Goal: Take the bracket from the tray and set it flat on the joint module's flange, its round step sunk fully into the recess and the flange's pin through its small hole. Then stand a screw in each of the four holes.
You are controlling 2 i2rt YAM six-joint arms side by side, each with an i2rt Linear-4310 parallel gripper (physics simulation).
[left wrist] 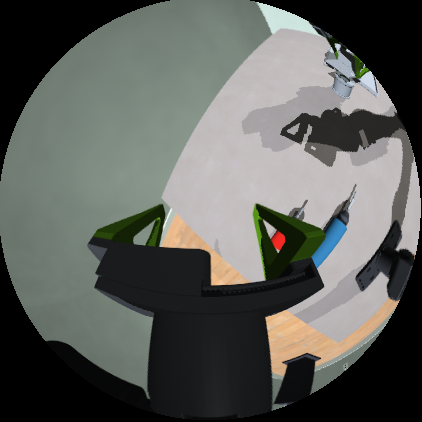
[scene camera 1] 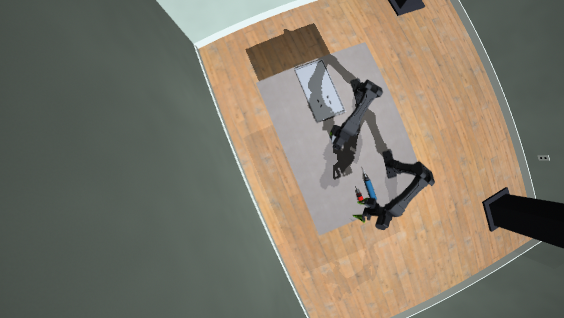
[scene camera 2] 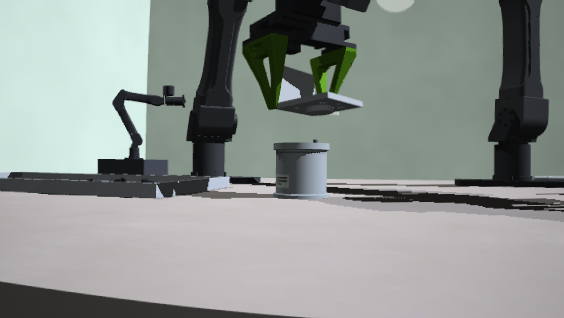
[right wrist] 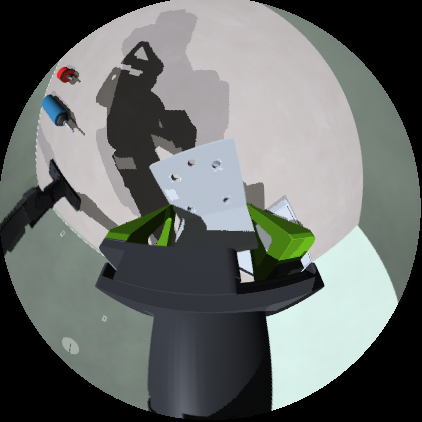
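Where they show: left gripper, fingertip midpoint: [left wrist: 208,208] [scene camera 1: 355,208]; right gripper, fingertip midpoint: [scene camera 2: 300,111] [right wrist: 209,207]; left arm's base, link origin: [left wrist: 381,256] [scene camera 1: 389,164] [scene camera 2: 511,185] [right wrist: 63,184]; right arm's base, link origin: [scene camera 1: 358,92].
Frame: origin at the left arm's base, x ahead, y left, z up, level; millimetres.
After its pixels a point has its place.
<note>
The grey bracket [scene camera 2: 345,102] @[z 102, x 381, y -231 mm] [right wrist: 202,185] @[z 105, x 371, y -261 mm] is in my right gripper [scene camera 2: 297,100] @[z 97, x 358, y -288 mm] [right wrist: 209,207] @[z 97, x 358, y -288 mm], which is shut on it. Its plate is roughly level, with the round step [scene camera 2: 320,109] @[z 95, x 383, y -258 mm] facing down. It hangs clear above the joint module [scene camera 2: 302,171] @[z 29, x 388, y -276 mm] [left wrist: 342,88], reaching a little past it to the right in scene camera 2. The flange's pin [scene camera 2: 315,141] @[z 62, x 378, y -265 mm] stands up at its top. The module is hidden under the right arm in scene camera 1. Small dark screws [scene camera 1: 328,97] @[z 13, x 335, y -568 mm] lie in the tray [scene camera 1: 303,85] @[z 4, x 477, y -697 mm] [scene camera 2: 75,187] @[z 8, x 467, y -517 mm]. My left gripper [left wrist: 208,208] @[z 179, x 376, y 187 mm] [scene camera 1: 356,209] @[z 179, x 376, y 187 mm] is open and empty.
A blue-handled driver [scene camera 1: 369,187] @[z 38, x 204, y 116 mm] [left wrist: 331,242] @[z 41, x 197, y 109 mm] [right wrist: 54,109] and a red-handled one [scene camera 1: 359,196] @[z 33, x 287, y 160 mm] [left wrist: 278,240] @[z 34, x 279, y 187 mm] [right wrist: 64,75] lie near the left gripper. A small dark arm on a box [scene camera 2: 132,166] stands behind the tray in scene camera 2.
</note>
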